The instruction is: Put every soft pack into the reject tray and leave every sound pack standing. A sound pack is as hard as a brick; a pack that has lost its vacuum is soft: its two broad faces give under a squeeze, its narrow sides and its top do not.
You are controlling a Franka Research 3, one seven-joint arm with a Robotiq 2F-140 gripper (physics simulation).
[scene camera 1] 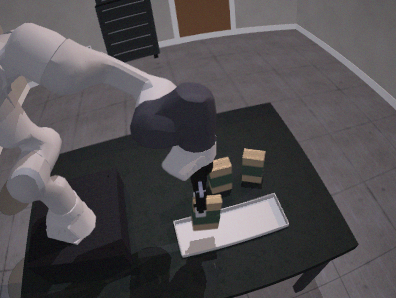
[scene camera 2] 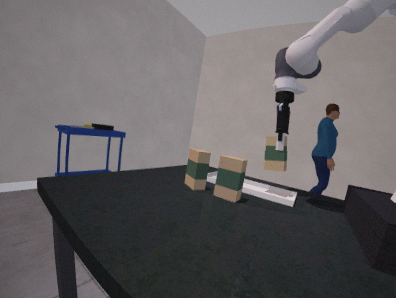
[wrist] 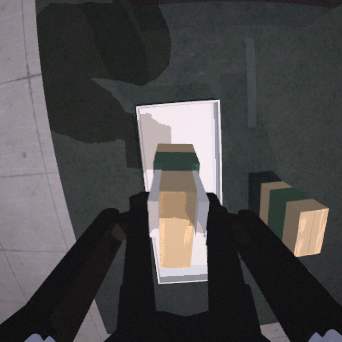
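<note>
My gripper (scene camera 1: 200,212) (scene camera 2: 281,144) (wrist: 175,183) is shut on a tan pack with a green band (scene camera 1: 212,218) (scene camera 2: 272,154) (wrist: 175,245). It holds the pack upright above the white reject tray (scene camera 1: 250,220) (scene camera 2: 260,192) (wrist: 195,120), with the tray floor below it in the wrist view. A second pack (scene camera 1: 221,177) (scene camera 2: 230,179) (wrist: 290,210) stands on the table beside the tray. A third pack (scene camera 1: 253,166) (scene camera 2: 197,170) stands farther from the arm's base. Whether the held pack's faces give is too small to tell.
The dark table (scene camera 1: 320,220) (scene camera 2: 150,225) carries the tray and the standing packs. A dark block (scene camera 1: 85,200) (scene camera 2: 372,220) is under the arm's base. A blue cart (scene camera 2: 90,131) and a person (scene camera 2: 326,140) are beyond the table. A dark drawer cabinet (scene camera 1: 127,30) is at the back.
</note>
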